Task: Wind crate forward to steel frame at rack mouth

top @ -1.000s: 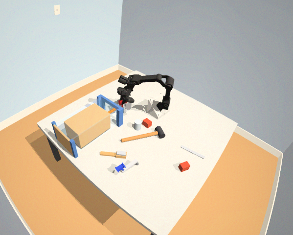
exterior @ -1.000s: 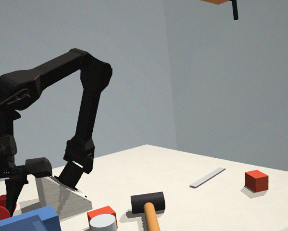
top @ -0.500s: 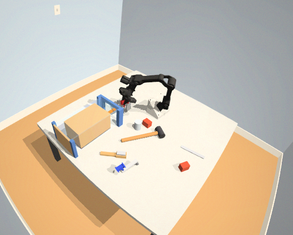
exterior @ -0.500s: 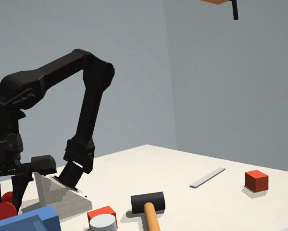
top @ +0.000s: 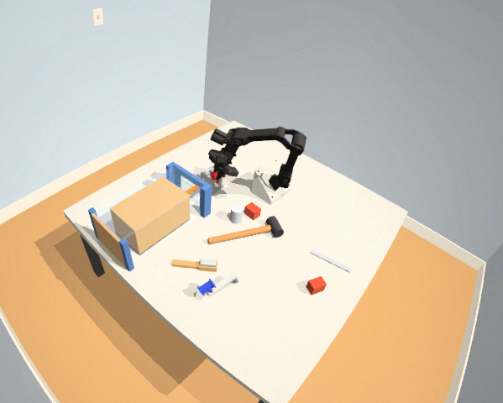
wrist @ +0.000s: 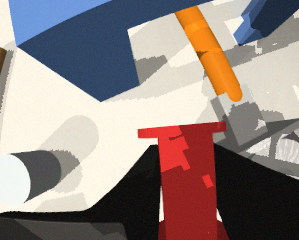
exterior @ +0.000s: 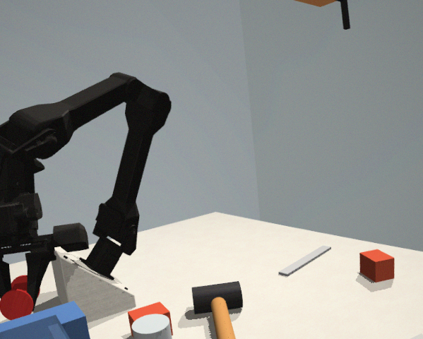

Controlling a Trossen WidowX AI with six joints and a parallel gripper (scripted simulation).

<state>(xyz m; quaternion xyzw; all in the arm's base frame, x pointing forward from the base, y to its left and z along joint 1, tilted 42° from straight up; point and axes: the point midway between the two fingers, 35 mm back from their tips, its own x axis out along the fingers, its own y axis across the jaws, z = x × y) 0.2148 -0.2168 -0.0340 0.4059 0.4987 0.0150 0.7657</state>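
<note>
The grey crank bar is 4 cm behind my gripper tip, 3 cm below it and 2 cm to the right of it. From my gripper tip the other things lie so: grey winch 10 cm below, 9 cm behind, 8 cm to the right; blue frame 8 cm to the right, 8 cm ahead, 3 cm below; red knob 1 cm to the left, 1 cm behind.
</note>
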